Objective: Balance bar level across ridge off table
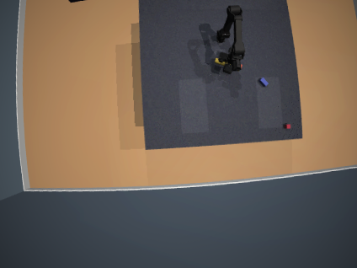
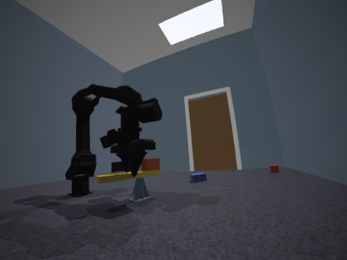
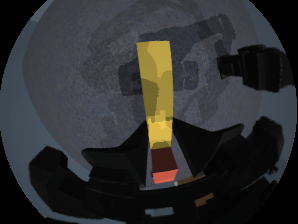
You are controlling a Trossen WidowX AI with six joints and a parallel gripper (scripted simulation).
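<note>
Now: the grey-blue ridge 10 mm ahead of my gripper tip, 30 mm to the left of it and 40 mm below it. Also, from my gripper tip: small blue block: 130 mm ahead, 310 mm to the left, 60 mm below; small red cube: 490 mm ahead, 490 mm to the left, 60 mm below.
</note>
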